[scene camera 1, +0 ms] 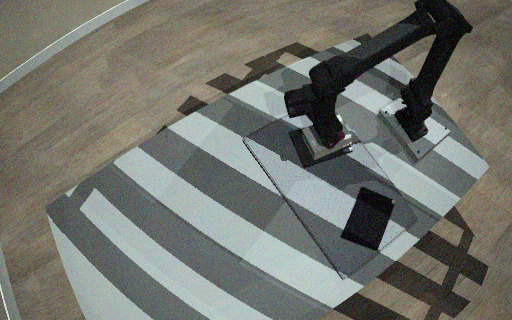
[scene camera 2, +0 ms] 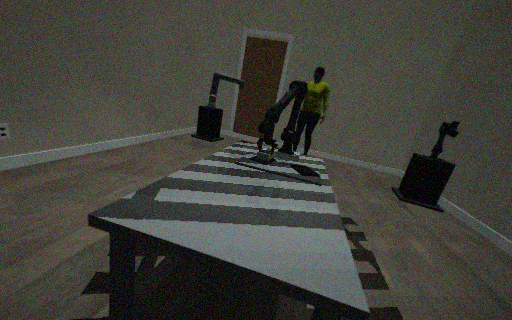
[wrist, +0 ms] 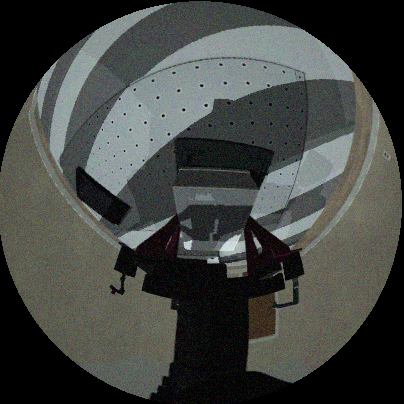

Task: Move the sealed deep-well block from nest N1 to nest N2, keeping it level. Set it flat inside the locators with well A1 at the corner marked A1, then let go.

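Note:
The sealed deep-well block is a pale, box-shaped piece. It looks about level, over a black nest near the arm's base. Whether it touches this nest or hangs slightly above it, I cannot tell. My gripper points down and is shut on the block, with dark red fingers on its two opposite sides. The other black nest holds no block. The nest labels, the A1 mark and well A1 are not readable.
Both nests are on a thin perforated plate on the striped table. My arm's pale base plate is behind it. A person in yellow stands behind the arm. Two other arms stand on black pedestals.

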